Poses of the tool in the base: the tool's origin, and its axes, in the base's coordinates. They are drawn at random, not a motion.
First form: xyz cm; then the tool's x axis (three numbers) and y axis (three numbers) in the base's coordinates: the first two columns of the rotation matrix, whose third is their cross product.
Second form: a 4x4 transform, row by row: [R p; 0 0 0 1], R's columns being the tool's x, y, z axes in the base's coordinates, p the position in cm. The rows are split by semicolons. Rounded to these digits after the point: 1 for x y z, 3 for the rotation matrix.
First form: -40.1, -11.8, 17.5, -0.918, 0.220, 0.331, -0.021, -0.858, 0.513
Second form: -0.918, -0.021, 0.397, -40.1; 0.220, -0.858, 0.464, -11.8; 0.331, 0.513, 0.792, 17.5; 0, 0, 0, 1
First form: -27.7, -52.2, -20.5, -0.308, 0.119, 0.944, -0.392, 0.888, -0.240
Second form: -0.308, -0.392, -0.867, -27.7; 0.119, 0.888, -0.444, -52.2; 0.944, -0.240, -0.227, -20.5; 0, 0, 0, 1
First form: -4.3, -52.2, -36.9, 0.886, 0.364, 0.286, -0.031, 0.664, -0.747
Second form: 0.886, -0.031, -0.462, -4.3; 0.364, 0.664, 0.653, -52.2; 0.286, -0.747, 0.600, -36.9; 0, 0, 0, 1
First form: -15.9, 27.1, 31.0, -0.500, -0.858, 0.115, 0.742, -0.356, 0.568
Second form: -0.500, 0.742, -0.446, -15.9; -0.858, -0.356, 0.369, 27.1; 0.115, 0.568, 0.815, 31.0; 0, 0, 0, 1
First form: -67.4, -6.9, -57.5, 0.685, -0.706, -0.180, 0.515, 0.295, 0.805
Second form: 0.685, 0.515, -0.515, -67.4; -0.706, 0.295, -0.644, -6.9; -0.180, 0.805, 0.566, -57.5; 0, 0, 0, 1
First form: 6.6, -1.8, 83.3, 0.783, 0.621, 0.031, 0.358, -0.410, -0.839
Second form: 0.783, 0.358, -0.508, 6.6; 0.621, -0.410, 0.668, -1.8; 0.031, -0.839, -0.543, 83.3; 0, 0, 0, 1
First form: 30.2, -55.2, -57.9, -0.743, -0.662, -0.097, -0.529, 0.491, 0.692
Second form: -0.743, -0.529, -0.410, 30.2; -0.662, 0.491, 0.565, -55.2; -0.097, 0.692, -0.715, -57.9; 0, 0, 0, 1
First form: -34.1, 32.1, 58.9, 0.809, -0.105, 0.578, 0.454, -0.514, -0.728
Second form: 0.809, 0.454, 0.374, -34.1; -0.105, -0.514, 0.851, 32.1; 0.578, -0.728, -0.368, 58.9; 0, 0, 0, 1
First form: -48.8, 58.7, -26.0, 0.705, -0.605, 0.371, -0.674, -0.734, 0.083
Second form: 0.705, -0.674, 0.222, -48.8; -0.605, -0.734, -0.309, 58.7; 0.371, 0.083, -0.925, -26.0; 0, 0, 0, 1
